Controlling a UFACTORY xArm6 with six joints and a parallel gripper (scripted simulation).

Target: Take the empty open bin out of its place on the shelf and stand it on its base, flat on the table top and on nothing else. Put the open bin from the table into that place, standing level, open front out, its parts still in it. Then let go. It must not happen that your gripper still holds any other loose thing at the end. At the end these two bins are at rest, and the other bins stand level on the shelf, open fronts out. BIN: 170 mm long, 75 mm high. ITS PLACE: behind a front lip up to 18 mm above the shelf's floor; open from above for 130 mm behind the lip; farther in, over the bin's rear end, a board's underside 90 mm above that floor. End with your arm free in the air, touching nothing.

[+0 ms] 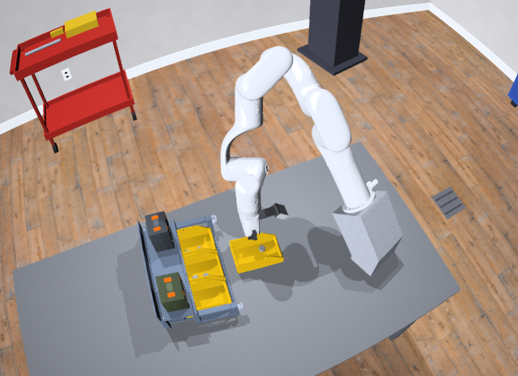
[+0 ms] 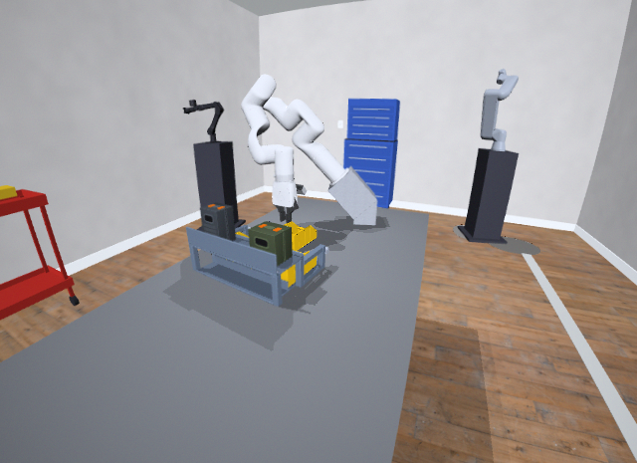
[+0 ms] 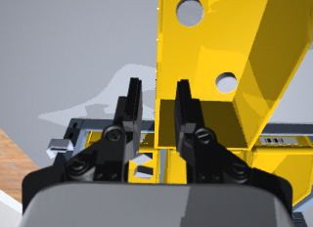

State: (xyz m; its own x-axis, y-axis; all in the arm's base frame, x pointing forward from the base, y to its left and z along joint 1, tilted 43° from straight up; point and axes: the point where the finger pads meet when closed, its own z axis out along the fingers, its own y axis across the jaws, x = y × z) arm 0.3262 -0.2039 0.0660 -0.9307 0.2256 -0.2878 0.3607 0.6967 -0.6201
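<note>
The shelf lip lies 14 cm ahead of my hand, 10 cm below it and 2 cm to the left of it. The rest, counted from my hand: olive box (36 cm ahead, 5 cm to the left, 4 cm above); dark grey box (27 cm ahead, 16 cm to the right, 6 cm above).
</note>
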